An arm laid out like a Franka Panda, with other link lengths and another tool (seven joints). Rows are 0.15 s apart.
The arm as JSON. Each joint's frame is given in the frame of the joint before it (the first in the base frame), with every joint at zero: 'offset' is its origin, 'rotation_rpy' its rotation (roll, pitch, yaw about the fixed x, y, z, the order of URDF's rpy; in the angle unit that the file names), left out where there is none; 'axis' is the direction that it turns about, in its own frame. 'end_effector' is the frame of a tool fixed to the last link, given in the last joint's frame.
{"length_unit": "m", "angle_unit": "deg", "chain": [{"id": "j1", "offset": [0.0, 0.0, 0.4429], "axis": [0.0, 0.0, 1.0]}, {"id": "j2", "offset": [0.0, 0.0, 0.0], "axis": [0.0, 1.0, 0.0]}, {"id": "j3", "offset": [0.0, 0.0, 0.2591], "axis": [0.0, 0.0, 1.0]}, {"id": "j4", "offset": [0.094, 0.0, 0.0], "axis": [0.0, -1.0, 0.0]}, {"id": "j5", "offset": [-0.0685, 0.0, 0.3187], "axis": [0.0, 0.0, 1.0]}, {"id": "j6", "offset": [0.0, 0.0, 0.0], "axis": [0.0, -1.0, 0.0]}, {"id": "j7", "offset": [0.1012, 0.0, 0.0], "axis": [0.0, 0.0, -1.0]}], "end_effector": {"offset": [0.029, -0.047, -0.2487], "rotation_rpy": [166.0, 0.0, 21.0]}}
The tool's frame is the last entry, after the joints.
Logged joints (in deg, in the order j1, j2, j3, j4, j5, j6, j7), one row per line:
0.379, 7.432, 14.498, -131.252, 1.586, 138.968, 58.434
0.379, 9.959, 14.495, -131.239, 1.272, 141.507, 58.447
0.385, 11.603, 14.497, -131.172, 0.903, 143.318, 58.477
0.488, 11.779, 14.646, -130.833, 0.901, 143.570, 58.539
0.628, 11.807, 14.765, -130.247, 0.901, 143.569, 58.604
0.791, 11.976, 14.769, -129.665, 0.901, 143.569, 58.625
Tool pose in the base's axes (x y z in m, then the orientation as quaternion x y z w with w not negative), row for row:
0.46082, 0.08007, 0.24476, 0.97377, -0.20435, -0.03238, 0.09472
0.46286, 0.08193, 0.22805, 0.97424, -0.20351, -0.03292, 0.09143
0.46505, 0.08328, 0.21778, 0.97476, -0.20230, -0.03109, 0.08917
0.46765, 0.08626, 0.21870, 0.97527, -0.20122, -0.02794, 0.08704
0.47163, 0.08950, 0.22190, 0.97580, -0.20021, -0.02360, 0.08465
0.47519, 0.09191, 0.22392, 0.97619, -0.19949, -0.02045, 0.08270
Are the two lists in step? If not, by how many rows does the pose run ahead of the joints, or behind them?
They are in step.
